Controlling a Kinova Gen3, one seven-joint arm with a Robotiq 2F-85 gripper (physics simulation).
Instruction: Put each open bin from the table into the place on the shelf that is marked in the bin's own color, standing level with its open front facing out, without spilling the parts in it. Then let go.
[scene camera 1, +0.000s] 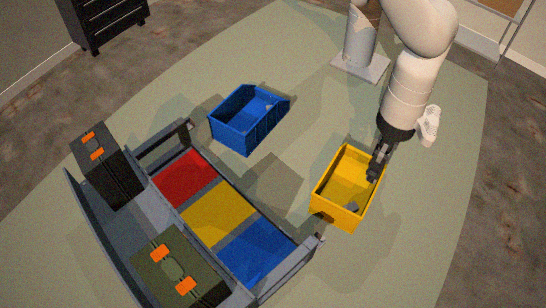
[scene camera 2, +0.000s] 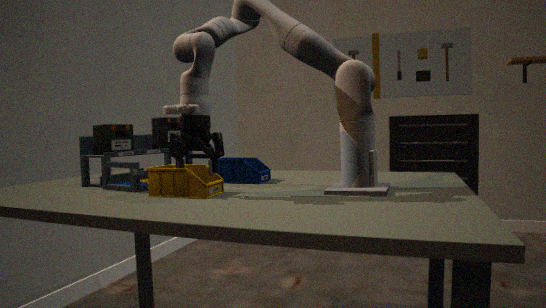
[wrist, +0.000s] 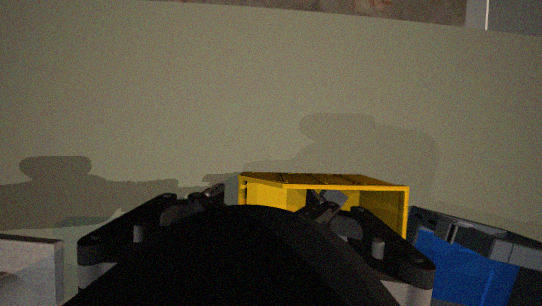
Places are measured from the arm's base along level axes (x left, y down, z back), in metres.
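Pixels of known places: gripper, fingertip midpoint: (scene camera 1: 378, 164) (scene camera 2: 196, 174) (wrist: 265, 195); arm's base at its link origin: (scene camera 1: 356, 58) (scene camera 2: 358, 185) (wrist: 6, 300).
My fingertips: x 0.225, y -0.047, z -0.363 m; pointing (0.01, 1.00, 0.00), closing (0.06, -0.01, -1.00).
Note:
For each thing: its middle in the pictures, then the offset to it from my fingertips. "spot": a spot on its surface instead.
- yellow bin at a spot on its surface: (wrist: 325, 179) (scene camera 2: 170, 181) spot: dx +0.022, dy +0.016, dz -0.067 m
- grey part at the middle of its body: (wrist: 333, 195) (scene camera 1: 350, 208) dx -0.004, dy +0.048, dz -0.093 m
- blue bin at a spot on its surface: (scene camera 1: 227, 135) spot: dx -0.293, dy +0.015, dz -0.122 m
- black case at a spot on its surface: (scene camera 1: 112, 175) spot: dx -0.294, dy -0.126, dz -0.369 m
- olive case at the middle of its body: (scene camera 1: 182, 278) (scene camera 2: 113, 139) dx -0.109, dy -0.092, dz -0.400 m
A yellow bin (scene camera 1: 330, 216) (scene camera 2: 175, 182) (wrist: 325, 179) stands level on the table, with a grey part (scene camera 1: 352, 206) (wrist: 334, 198) inside. My gripper (scene camera 1: 374, 170) (scene camera 2: 198, 162) (wrist: 265, 195) is open and points down at the yellow bin, its fingertips around rim height near one long side wall; whether they touch is unclear. A blue bin (scene camera 1: 227, 135) (scene camera 2: 242, 171) stands level on the table with small parts inside. The grey shelf (scene camera 1: 287, 267) (scene camera 2: 106, 172) (wrist: 505, 247) has a red place (scene camera 1: 185, 177), a yellow place (scene camera 1: 217, 212) and a blue place (scene camera 1: 257, 250) (wrist: 450, 265), all bare.
A black case (scene camera 1: 112, 175) and an olive case (scene camera 1: 172, 270) (scene camera 2: 112, 139) with orange latches stand on the shelf's upper level, above and behind the colored places. The shelf's near end post is close to the yellow bin. The arm's base plate (scene camera 1: 335, 63) (scene camera 2: 356, 190) is on the table.

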